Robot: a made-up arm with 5 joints.
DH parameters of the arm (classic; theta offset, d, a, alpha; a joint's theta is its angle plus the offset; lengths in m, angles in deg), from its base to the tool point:
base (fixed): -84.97 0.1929 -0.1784 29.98
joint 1: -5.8 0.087 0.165 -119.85
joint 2: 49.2 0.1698 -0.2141 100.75
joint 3: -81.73 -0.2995 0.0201 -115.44
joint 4: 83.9 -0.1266 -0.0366 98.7
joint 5: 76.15 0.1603 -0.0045 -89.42
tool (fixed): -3.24 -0.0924 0 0
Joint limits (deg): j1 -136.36..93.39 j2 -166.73..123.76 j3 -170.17..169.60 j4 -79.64..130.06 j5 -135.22..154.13
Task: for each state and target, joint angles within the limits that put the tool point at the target. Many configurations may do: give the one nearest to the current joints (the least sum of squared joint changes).
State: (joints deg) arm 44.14 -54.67 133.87 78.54 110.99
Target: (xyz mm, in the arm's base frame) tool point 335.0 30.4 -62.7
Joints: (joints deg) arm 41.61 -67.36 135.16 80.59 111.26
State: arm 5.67 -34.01 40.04 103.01 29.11
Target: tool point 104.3 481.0 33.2
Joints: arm -9.89 -31.88 49.27 103.34 31.41
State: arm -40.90 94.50 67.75 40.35 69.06
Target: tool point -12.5 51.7 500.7
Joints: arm -46.49 77.77 56.35 9.64 70.50
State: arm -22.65 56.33 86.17 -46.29 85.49
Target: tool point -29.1 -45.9 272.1
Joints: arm -73.64 49.86 81.44 -45.62 80.23
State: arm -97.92 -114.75 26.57 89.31 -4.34
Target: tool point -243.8 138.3 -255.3
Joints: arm -51.27 -107.32 58.70 63.47 -12.10
